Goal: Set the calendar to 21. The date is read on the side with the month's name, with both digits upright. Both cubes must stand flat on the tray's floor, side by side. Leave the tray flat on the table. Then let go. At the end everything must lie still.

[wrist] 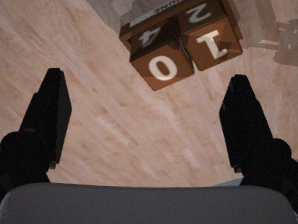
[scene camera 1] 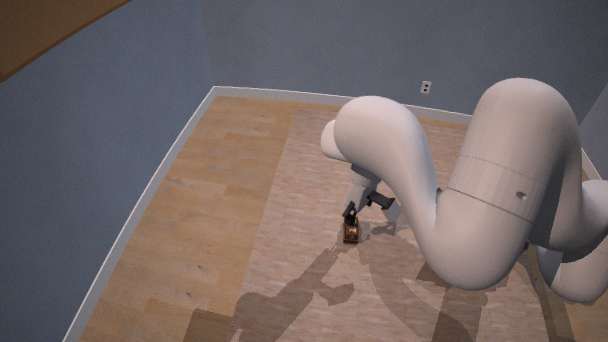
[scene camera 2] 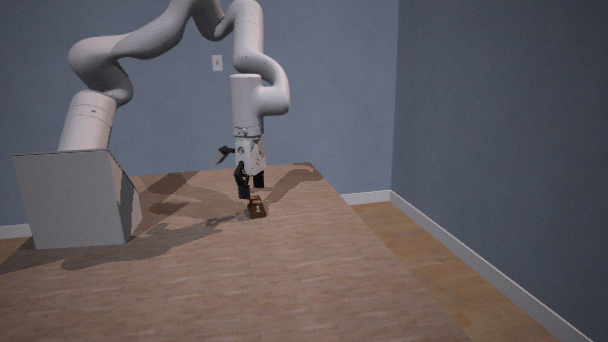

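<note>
Looking at my gripper [scene camera 2: 252, 193] [scene camera 1: 357, 213] [wrist: 147, 90], I find it visible in these views. I see a cube [wrist: 158, 55] too.
</note>
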